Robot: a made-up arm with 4 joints. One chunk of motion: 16 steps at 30 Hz.
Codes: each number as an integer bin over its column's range. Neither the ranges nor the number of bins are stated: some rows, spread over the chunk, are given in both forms.
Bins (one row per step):
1: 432 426 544 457 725 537
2: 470 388 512 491 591 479
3: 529 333 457 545 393 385
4: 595 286 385 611 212 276
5: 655 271 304 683 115 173
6: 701 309 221 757 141 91
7: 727 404 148 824 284 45
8: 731 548 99 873 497 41
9: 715 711 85 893 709 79
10: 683 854 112 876 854 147
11: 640 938 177 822 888 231
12: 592 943 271 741 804 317
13: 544 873 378 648 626 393
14: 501 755 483 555 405 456
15: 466 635 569 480 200 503
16: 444 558 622 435 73 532
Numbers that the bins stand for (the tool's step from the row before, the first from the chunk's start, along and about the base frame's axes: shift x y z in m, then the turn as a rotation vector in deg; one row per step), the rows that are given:
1: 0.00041 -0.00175 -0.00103 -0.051 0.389 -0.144
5: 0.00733 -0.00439 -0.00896 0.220 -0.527 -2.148
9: 0.00919 0.00310 -0.01619 0.473 0.365 -2.665
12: 0.00537 0.00705 -0.01005 0.290 0.507 -1.355
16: 0.00078 0.00050 0.00155 -0.077 -0.590 -0.171
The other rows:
2: 0.00158 -0.00240 -0.00209 -0.010 0.187 -0.463
3: 0.00342 -0.00333 -0.00390 0.055 -0.110 -0.980
4: 0.00546 -0.00413 -0.00628 0.134 -0.382 -1.580
6: 0.00875 -0.00374 -0.01170 0.309 -0.488 -2.599
7: 0.00956 -0.00213 -0.01411 0.390 -0.274 -2.852
8: 0.00968 0.00033 -0.01573 0.449 0.046 -2.874
10: 0.00819 0.00553 -0.01530 0.452 0.582 -2.291
11: 0.00686 0.00696 -0.01315 0.387 0.633 -1.828
13: 0.00388 0.00586 -0.00651 0.178 0.240 -0.936
14: 0.00255 0.00385 -0.00305 0.067 -0.092 -0.589
15: 0.00146 0.00181 -0.00020 -0.023 -0.400 -0.331

